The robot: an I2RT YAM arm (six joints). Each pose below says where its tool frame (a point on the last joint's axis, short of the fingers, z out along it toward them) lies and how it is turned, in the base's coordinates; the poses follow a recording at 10 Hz.
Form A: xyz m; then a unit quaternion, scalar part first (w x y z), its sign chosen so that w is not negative.
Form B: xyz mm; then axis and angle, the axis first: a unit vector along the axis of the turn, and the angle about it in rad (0 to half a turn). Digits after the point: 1 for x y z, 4 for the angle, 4 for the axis.
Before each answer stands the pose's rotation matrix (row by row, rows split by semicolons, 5 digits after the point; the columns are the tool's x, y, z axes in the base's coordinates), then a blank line. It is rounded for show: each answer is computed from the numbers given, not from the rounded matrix.
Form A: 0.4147 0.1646 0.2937 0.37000 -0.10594 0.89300 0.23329
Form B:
-0.70375 -0.36184 0.61139; -0.01657 0.86870 0.49505; -0.71025 0.33826 -0.61735

414.7 164.6 293.7 -0.1140 0.9612 0.2511 2.3836
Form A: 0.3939 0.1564 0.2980 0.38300 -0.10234 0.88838 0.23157
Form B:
-0.68568 -0.35921 0.63310; -0.00445 0.87180 0.48983; -0.72789 0.33305 -0.59938

393.9 156.4 298.0 -0.1108 0.9617 0.2507 2.3555
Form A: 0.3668 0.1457 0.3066 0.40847 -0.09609 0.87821 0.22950
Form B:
-0.64784 -0.35626 0.67334; 0.01871 0.87619 0.48160; -0.76155 0.32460 -0.56097

366.8 145.7 306.6 -0.1053 0.9621 0.2514 2.3000
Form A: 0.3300 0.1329 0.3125 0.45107 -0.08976 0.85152 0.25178
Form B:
-0.57696 -0.38001 0.72299; 0.07428 0.85710 0.50977; -0.81339 0.34782 -0.46629

330.0 132.9 312.5 -0.1006 0.9541 0.2821 2.2057
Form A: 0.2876 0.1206 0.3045 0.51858 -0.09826 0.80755 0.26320
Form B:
-0.44283 -0.43168 0.78584; 0.11428 0.84214 0.52701; -0.88929 0.32319 -0.32360

287.6 120.6 304.5 -0.1149 0.9445 0.3078 2.0512
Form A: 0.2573 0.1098 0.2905 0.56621 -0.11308 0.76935 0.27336
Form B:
-0.33324 -0.48355 0.80940; 0.13556 0.82498 0.54867; -0.93304 0.29256 -0.20937

257.3 109.8 290.5 -0.1372 0.9334 0.3316 1.9378
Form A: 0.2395 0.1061 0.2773 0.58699 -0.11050 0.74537 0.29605
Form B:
-0.28646 -0.51229 0.80963; 0.18283 0.80029 0.57106; -0.94049 0.31161 -0.13559

239.5 106.1 277.3 -0.1365 0.9207 0.3657 1.8869
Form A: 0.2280 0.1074 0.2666 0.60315 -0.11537 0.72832 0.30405
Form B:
-0.24580 -0.53483 0.80842; 0.19872 0.78849 0.58206; -0.94873 0.30372 -0.08752

228.0 107.4 266.6 -0.1446 0.9131 0.3812 1.8467
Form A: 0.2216 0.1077 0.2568 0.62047 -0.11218 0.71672 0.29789
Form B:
-0.20486 -0.53047 0.82258; 0.20886 0.79735 0.56622; -0.95625 0.28780 -0.05255

221.6 107.7 256.8 -0.1430 0.9139 0.3799 1.8029
